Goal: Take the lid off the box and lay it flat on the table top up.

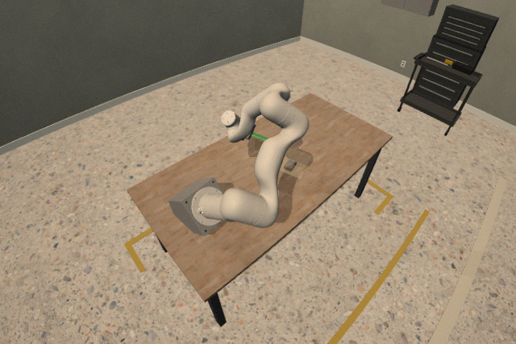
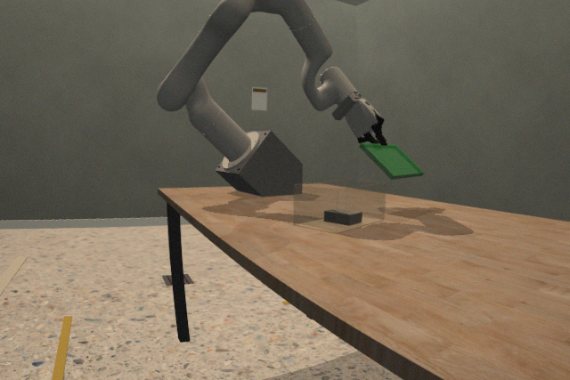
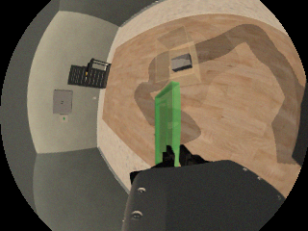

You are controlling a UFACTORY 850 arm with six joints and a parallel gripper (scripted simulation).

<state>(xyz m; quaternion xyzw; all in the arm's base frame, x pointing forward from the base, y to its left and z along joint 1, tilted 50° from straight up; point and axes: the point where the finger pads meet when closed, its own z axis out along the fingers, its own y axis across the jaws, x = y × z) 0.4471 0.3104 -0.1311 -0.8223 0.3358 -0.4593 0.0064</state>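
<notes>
My hand is 7 cm short of the green lid, 1 cm to the right of it and 5 cm above it. Also, from my hand: box (16 cm ahead, 24 cm to the right, 16 cm below).
</notes>
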